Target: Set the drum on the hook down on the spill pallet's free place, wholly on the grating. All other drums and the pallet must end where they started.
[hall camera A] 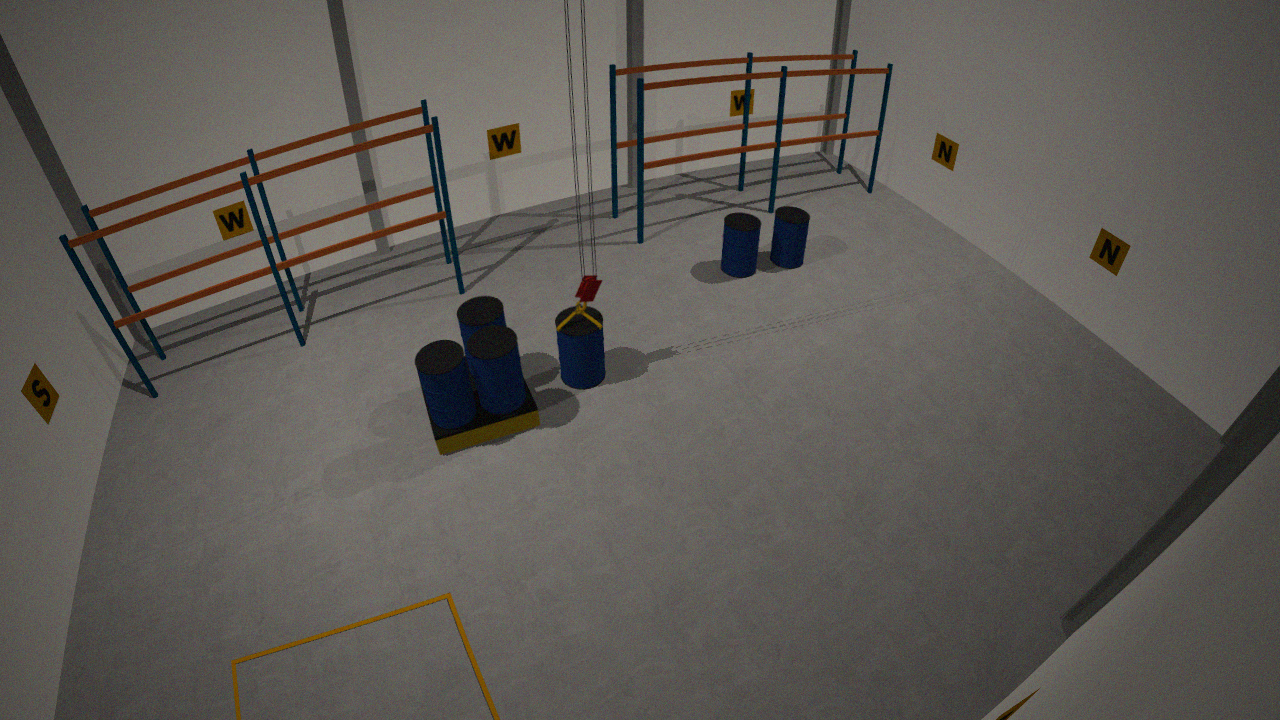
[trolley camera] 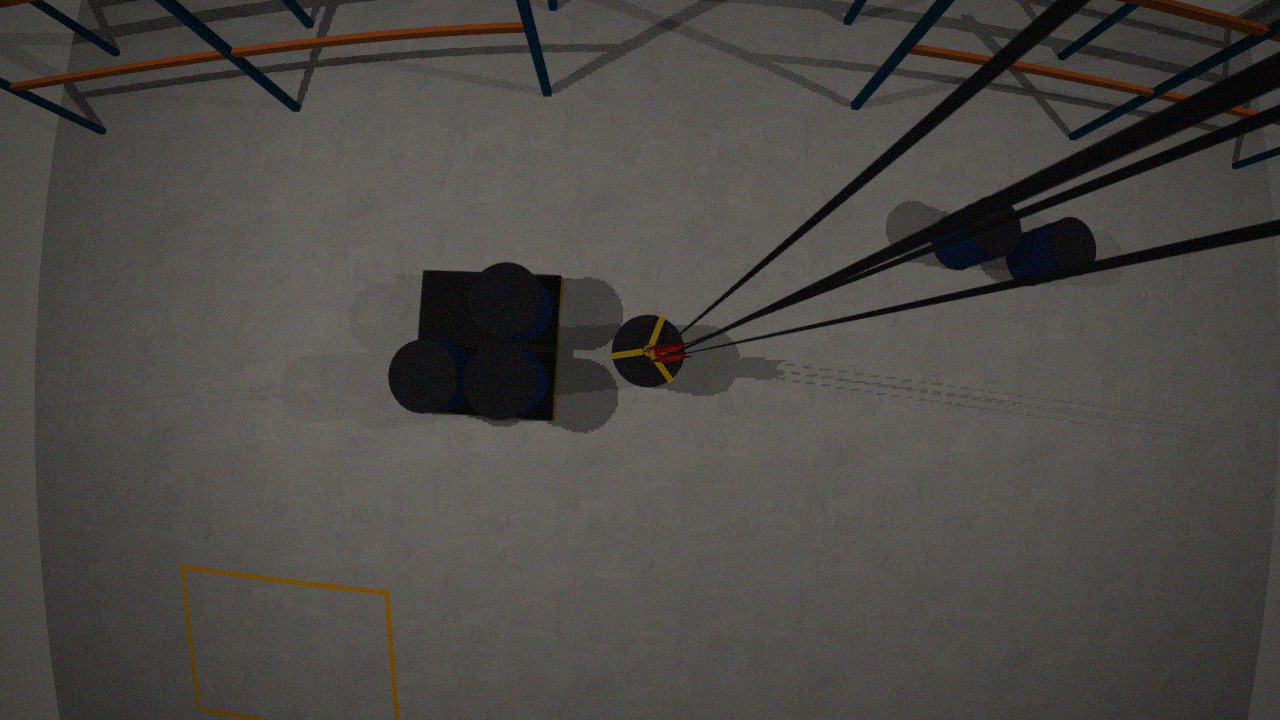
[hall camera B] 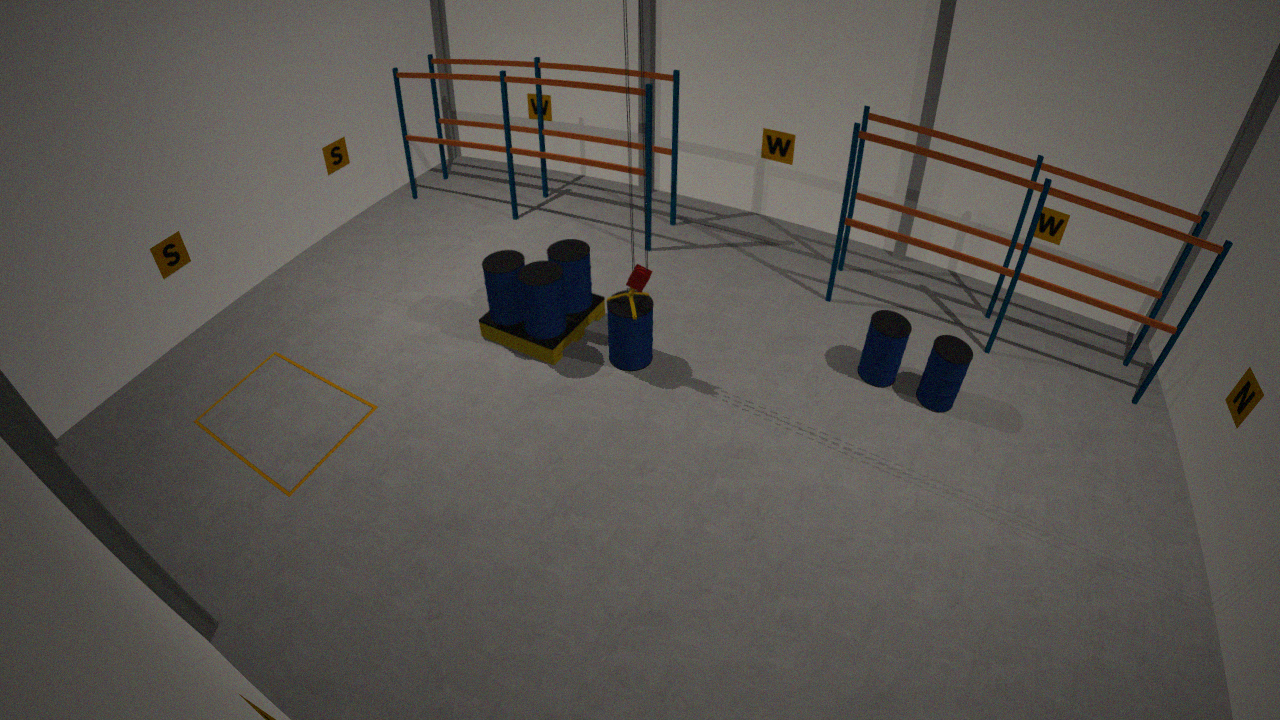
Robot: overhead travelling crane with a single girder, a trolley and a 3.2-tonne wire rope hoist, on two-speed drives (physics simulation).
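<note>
The blue drum on the hook is upright, at or close to floor level, beside the spill pallet and apart from it. My gripper, a yellow three-armed grab, lies on its dark lid, shut on it. The red hook block above is tilted. Three blue drums stand on the pallet, one of them nearest the hook block side. The free place is the pallet's upper left quarter in the trolley view; drums largely hide it in both hall views.
Two more blue drums stand apart on the north side. Two racks stand along the W wall. A yellow floor outline lies on the south side.
</note>
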